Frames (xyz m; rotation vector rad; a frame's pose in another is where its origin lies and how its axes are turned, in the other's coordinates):
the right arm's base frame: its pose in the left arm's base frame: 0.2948 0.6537 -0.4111 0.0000 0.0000 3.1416
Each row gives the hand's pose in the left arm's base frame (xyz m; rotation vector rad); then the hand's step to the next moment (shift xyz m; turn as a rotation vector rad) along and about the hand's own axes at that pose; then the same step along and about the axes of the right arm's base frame.
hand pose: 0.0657 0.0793 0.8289 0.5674 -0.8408 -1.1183
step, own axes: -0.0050 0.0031 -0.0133 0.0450 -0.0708 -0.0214
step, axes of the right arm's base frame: -0.0116 -0.0056 -0.0068 0.0122 0.0673 -0.0531
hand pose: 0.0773 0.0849 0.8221 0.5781 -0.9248 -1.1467
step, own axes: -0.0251 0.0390 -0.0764 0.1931 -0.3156 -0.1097
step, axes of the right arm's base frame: -0.0818 -0.0318 -0.0167 0.0432 0.2939 -0.2464
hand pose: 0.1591 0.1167 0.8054 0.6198 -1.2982 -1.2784
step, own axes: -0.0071 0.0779 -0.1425 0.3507 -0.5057 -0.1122
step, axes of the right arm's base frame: -0.1584 0.0157 0.0328 0.1364 0.4896 -0.3648
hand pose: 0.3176 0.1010 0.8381 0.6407 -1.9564 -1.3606
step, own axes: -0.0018 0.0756 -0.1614 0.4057 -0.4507 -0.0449
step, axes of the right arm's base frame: -0.1205 0.0727 0.1094 0.2244 0.4686 -0.3160
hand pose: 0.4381 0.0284 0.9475 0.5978 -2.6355 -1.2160
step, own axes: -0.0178 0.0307 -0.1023 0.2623 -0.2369 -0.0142
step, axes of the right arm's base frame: -0.0403 0.0448 0.0899 0.1653 0.2608 -0.1725
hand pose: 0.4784 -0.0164 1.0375 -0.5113 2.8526 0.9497
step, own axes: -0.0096 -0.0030 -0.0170 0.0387 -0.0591 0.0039
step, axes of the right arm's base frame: -0.0104 0.0097 0.0138 0.0163 0.0530 -0.0439
